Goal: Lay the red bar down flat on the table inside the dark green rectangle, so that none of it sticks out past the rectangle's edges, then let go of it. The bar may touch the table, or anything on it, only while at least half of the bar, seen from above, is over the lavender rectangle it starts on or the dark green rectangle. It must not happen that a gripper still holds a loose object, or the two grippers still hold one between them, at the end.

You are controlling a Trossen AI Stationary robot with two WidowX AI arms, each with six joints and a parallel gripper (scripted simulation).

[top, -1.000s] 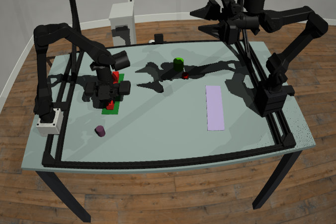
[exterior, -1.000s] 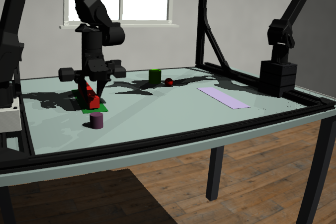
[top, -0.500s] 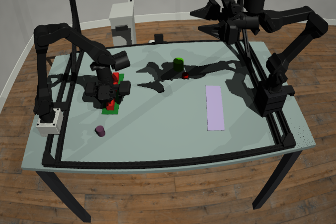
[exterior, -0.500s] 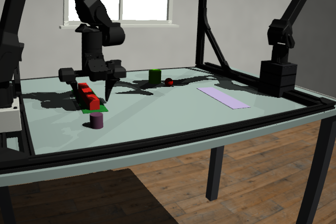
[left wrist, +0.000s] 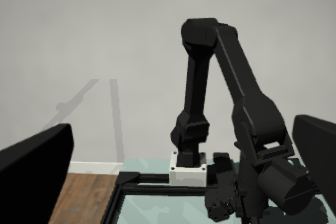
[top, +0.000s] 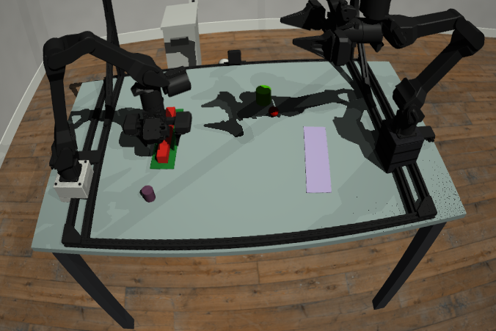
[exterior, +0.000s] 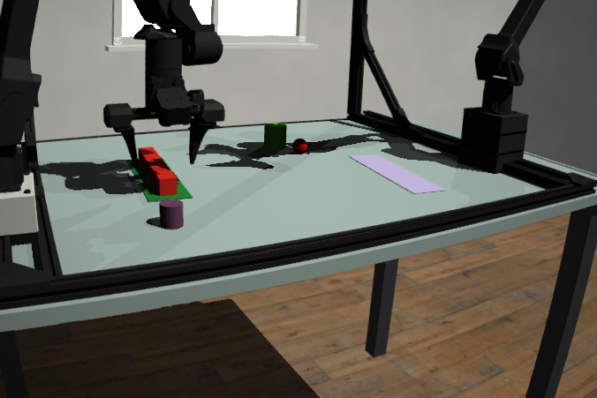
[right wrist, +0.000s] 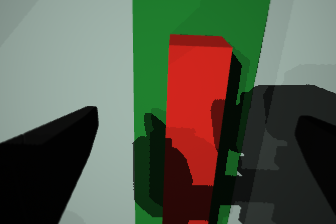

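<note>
Right now the red bar is 70 mm behind my right hand, 60 mm below it and 10 mm to the left of it. Round my right hand: purple cylinder: 150 mm ahead, 60 mm below, 40 mm to the right; then dark green rectangle: 70 mm below, 70 mm behind, 10 mm to the left; then dark red ball: 330 mm to the left, 130 mm behind, 60 mm below.
</note>
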